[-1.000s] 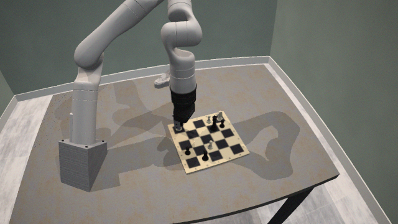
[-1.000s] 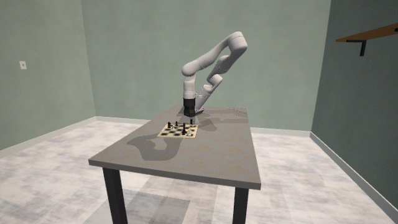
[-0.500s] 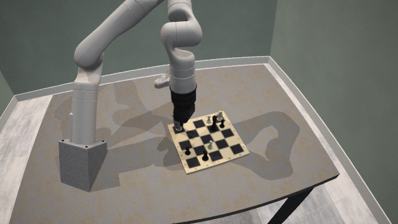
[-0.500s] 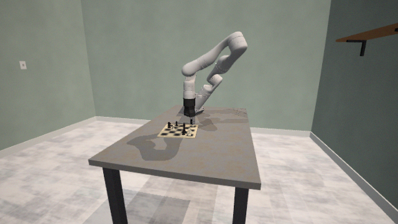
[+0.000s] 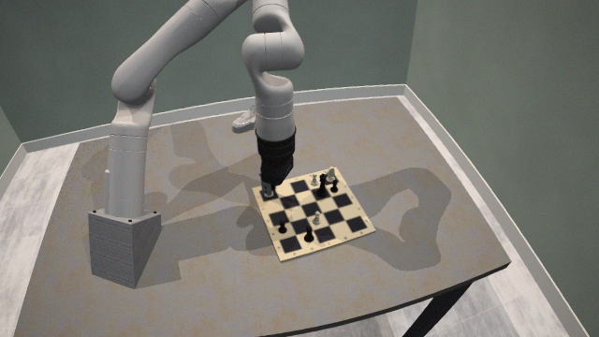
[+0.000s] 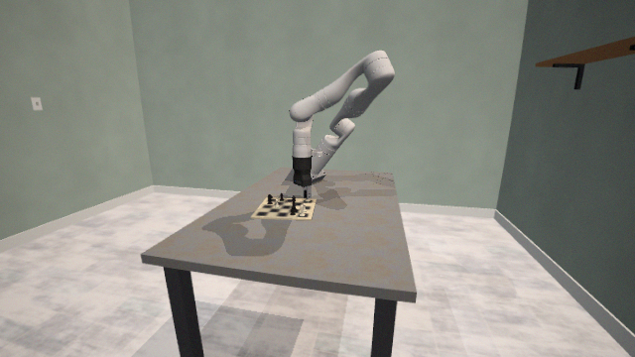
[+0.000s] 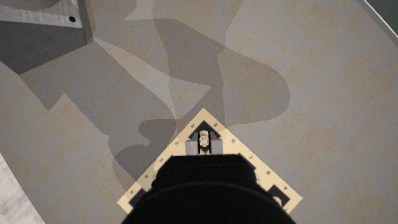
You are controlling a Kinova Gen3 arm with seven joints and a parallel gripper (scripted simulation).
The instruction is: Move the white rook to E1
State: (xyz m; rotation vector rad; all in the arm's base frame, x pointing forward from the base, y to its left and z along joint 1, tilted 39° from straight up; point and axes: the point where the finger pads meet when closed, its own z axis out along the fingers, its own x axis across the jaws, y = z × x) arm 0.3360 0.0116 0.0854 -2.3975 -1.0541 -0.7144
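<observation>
Now: hand 1 cm above the rook. Also, from my hand: small chessboard: 8 cm ahead, 6 cm to the right, 4 cm below.
</observation>
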